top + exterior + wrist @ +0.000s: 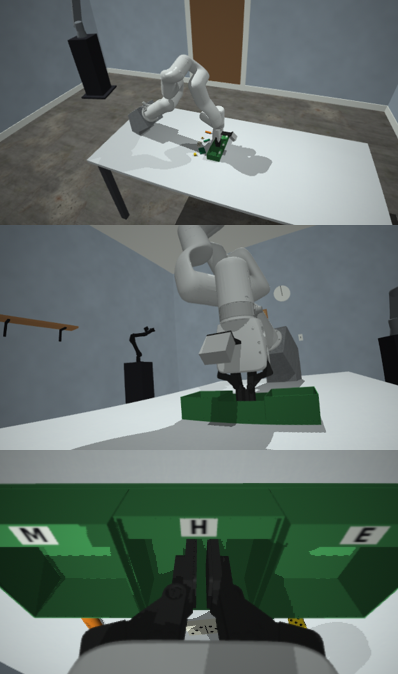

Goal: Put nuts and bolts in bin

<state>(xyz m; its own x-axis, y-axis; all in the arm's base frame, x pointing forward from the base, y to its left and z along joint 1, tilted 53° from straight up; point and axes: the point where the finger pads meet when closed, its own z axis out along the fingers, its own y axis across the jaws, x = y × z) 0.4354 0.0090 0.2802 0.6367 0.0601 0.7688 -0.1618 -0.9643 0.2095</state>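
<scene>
My hand is 1 cm above the green bin row. From my hand the other things lie so: white domino: 13 cm behind, 2 cm to the left, 3 cm below; green battery: 8 cm behind, 6 cm to the left, 3 cm below; flat green block: 10 cm behind, 4 cm to the right, 3 cm below.
</scene>
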